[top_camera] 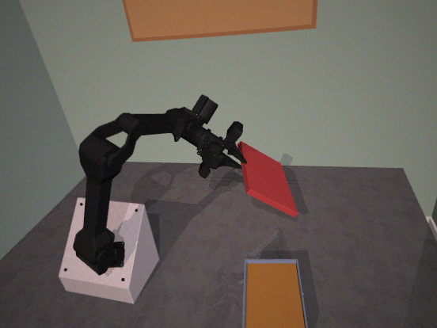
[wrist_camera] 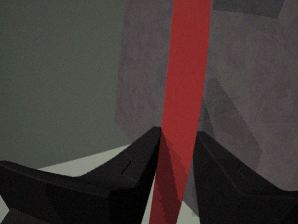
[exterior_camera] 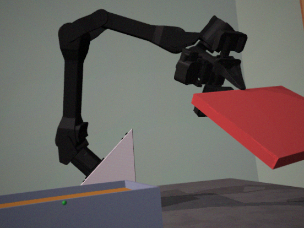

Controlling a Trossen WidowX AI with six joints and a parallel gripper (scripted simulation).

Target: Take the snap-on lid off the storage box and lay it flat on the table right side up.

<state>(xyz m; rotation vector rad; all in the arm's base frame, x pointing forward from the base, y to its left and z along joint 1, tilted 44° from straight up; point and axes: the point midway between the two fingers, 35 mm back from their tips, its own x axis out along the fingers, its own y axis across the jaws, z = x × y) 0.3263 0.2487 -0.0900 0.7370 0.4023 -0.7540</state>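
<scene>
Right now the red lid is 60 mm ahead of my gripper tip, 20 mm to the left of it and 50 mm below it. From my gripper tip the other things lie so: storage box 90 mm ahead, 320 mm to the right, 190 mm below.
</scene>
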